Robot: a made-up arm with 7 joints. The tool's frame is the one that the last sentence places.
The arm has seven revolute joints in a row. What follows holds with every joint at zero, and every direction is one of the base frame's. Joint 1 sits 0.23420 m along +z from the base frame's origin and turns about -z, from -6.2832 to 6.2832 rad. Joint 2 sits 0.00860 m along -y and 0.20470 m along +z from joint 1 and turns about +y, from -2.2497 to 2.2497 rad. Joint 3 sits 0.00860 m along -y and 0.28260 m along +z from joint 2 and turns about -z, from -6.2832 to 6.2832 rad. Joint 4 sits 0.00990 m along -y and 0.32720 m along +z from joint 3 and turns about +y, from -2.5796 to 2.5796 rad. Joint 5 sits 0.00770 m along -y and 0.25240 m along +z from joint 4 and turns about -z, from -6.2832 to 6.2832 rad. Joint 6 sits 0.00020 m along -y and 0.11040 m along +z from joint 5 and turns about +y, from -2.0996 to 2.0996 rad. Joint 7 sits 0.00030 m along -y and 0.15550 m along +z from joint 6 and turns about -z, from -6.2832 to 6.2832 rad. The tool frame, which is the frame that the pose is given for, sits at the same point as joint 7; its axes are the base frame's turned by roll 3.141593, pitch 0.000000 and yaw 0.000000 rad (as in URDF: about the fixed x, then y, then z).
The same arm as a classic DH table. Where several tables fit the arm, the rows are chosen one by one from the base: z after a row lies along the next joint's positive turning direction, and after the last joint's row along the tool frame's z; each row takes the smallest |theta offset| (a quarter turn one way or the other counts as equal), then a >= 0, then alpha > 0; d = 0 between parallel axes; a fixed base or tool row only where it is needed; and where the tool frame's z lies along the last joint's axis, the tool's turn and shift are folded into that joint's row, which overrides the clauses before.
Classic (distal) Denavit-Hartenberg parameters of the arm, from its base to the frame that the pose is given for. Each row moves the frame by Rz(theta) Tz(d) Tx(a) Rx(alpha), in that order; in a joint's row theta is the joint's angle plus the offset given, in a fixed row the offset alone. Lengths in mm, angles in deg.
base (fixed): theta_offset 0, d 0, a 0, alpha 180
joint 1: theta_offset 0, d -438.9, a 0, alpha 90
joint 2: theta_offset 0, d -17.2, a 0, alpha -90
joint 3: theta_offset 0, d -609.8, a 0, alpha 90
joint 4: theta_offset 0, d -17.6, a 0, alpha -90
joint 5: theta_offset 0, d -362.8, a 0, alpha 90
joint 6: theta_offset 0, d -0.5, a 0, alpha -90
joint 7: theta_offset 0, d -155.5, a 0, alpha 0
Joint limits (deg, base to tool): -360..360 -128.9..128.9 -360..360 -147.8..147.8 -360..360 -120.3..120.3 -360..360

